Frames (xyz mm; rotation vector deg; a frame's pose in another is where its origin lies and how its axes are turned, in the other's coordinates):
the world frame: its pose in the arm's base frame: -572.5 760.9 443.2 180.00 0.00 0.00
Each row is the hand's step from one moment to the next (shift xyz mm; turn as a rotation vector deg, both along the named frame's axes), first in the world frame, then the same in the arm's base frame.
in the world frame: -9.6 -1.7 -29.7 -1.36 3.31 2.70
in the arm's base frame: -9.6 1.7 29.7 -1.36 -3.31 -2.70
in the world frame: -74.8 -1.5 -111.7 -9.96 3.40 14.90
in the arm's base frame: -74.8 1.5 111.7 -9.96 -3.40 -14.90
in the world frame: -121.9 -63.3 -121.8 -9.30 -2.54 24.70
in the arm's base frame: -121.9 63.3 121.8 -9.30 2.54 -24.70
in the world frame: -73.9 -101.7 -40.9 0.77 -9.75 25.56
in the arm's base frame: -73.9 101.7 40.9 0.77 9.75 -25.56
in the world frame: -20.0 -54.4 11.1 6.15 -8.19 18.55
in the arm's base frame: -20.0 54.4 -11.1 6.15 8.19 -18.55
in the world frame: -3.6 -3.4 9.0 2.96 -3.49 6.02
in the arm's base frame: -3.6 3.4 -9.0 2.96 3.49 -6.02
